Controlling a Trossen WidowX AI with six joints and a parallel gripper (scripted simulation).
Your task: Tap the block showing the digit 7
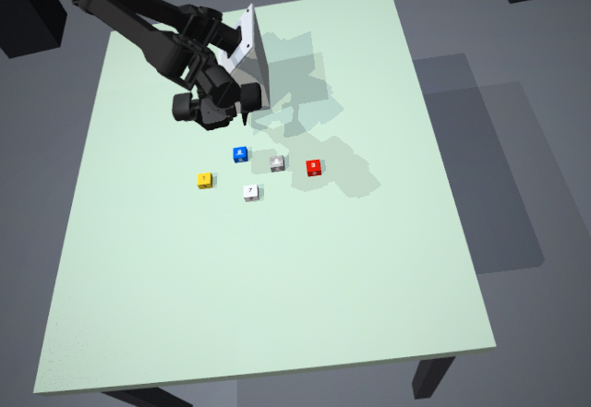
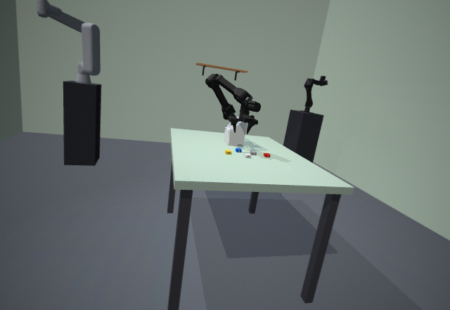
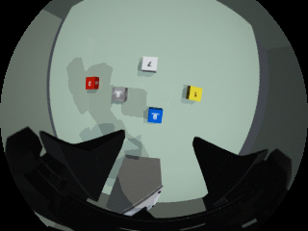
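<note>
My gripper tip is 120 mm above the white block, 110 mm short of it and 20 mm to the right of it. Also, from my gripper tip: grey block: 120 mm below, 90 mm to the left, 40 mm ahead; yellow block: 120 mm below, 90 mm to the right, 50 mm ahead; blue block: 120 mm below, 10 mm to the left, 10 mm behind.
</note>
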